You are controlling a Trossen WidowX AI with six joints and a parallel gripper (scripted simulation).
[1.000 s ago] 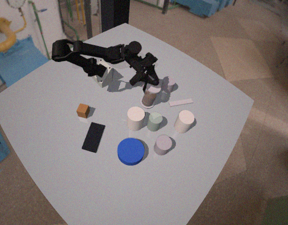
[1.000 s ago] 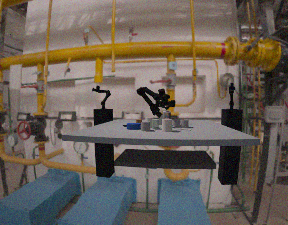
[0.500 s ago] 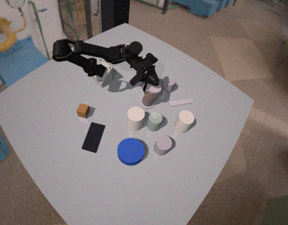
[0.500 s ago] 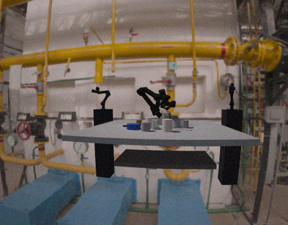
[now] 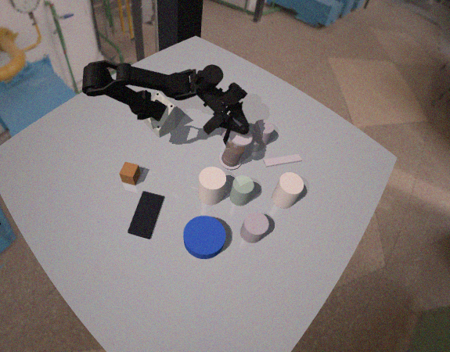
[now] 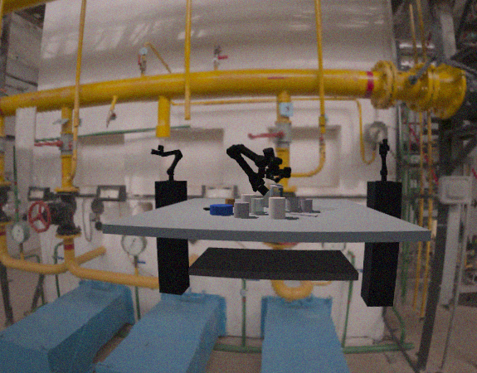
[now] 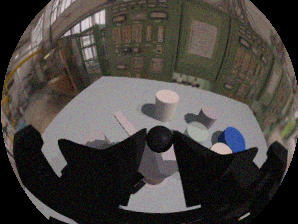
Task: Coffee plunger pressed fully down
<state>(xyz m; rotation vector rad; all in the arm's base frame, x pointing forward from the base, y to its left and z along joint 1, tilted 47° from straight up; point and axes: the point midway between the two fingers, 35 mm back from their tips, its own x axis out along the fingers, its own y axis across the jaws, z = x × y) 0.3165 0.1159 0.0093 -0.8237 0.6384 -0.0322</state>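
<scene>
Now: gripper tip 90 mm above the coffee press and 30 mm past it. From my gripper tip the other things lie so: blue disc: 280 mm to the right, 150 mm below, 110 mm ahead; flat white bar: 170 mm below, 140 mm to the left, 100 mm ahead; green cylinder: 140 mm below, 100 mm to the right, 90 mm ahead.
</scene>
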